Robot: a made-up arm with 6 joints.
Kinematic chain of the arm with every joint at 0, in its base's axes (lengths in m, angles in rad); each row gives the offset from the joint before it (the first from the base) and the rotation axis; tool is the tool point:
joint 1: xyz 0 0 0.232 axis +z
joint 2: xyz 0 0 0 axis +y
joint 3: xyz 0 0 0.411 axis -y
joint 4: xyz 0 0 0 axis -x
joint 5: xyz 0.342 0 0 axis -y
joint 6: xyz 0 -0.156 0 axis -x
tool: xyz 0 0 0
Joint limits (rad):
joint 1: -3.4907..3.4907
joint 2: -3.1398..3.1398
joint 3: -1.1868..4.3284
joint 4: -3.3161..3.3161
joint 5: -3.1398..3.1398
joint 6: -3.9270..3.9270
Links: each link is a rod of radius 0.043 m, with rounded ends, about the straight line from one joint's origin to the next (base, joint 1, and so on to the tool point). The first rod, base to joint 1, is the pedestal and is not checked.
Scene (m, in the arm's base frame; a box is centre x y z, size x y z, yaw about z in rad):
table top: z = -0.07
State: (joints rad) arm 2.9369 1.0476 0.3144 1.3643 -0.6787 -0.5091
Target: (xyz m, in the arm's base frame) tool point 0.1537 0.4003 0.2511
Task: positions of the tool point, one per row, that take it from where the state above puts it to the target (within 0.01 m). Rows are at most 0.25 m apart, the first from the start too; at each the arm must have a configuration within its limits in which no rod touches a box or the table.
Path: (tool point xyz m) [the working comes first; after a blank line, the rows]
Joints at the target: 1.4863 0.6289 -0.7302 0.6996 -0.6787 -0.5091
Straight joint move there: clear.

1: -0.5672 0.3650 0.3037
2: -0.3898 0.4898 0.2861
3: -0.1888 0.5358 0.2705
4: 0.0026 0.5018 0.2583
5: 0.1537 0.4003 0.2511

